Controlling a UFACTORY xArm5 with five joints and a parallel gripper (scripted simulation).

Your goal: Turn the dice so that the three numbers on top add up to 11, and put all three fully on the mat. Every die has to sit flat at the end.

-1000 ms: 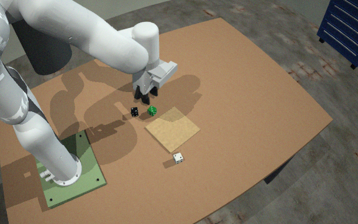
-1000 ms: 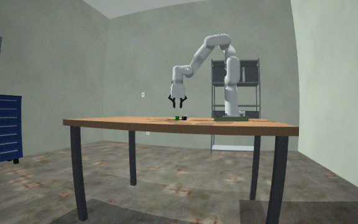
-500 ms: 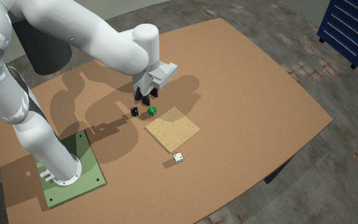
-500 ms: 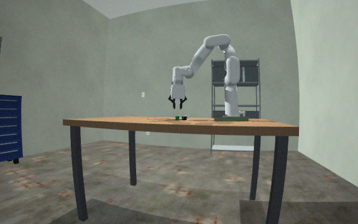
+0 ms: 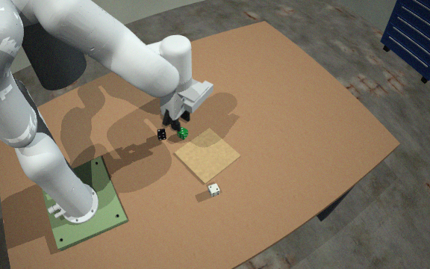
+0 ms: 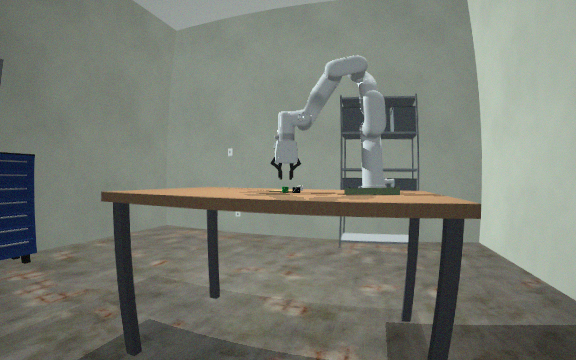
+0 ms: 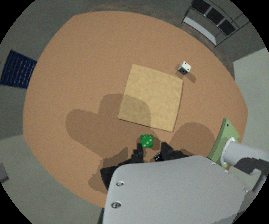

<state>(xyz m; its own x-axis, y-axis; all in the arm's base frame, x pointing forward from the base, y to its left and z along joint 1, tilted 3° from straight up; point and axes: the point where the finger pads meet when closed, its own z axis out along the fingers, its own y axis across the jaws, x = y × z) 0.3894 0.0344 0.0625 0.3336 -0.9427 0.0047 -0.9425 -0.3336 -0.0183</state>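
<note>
The green die lies 6 cm below my hand. Round my hand: tan mat (10 cm to the right, 8 cm below, 2 cm ahead); white die (21 cm to the right, 6 cm below, 4 cm behind); black die (6 cm below, 5 cm behind, 4 cm to the left).
</note>
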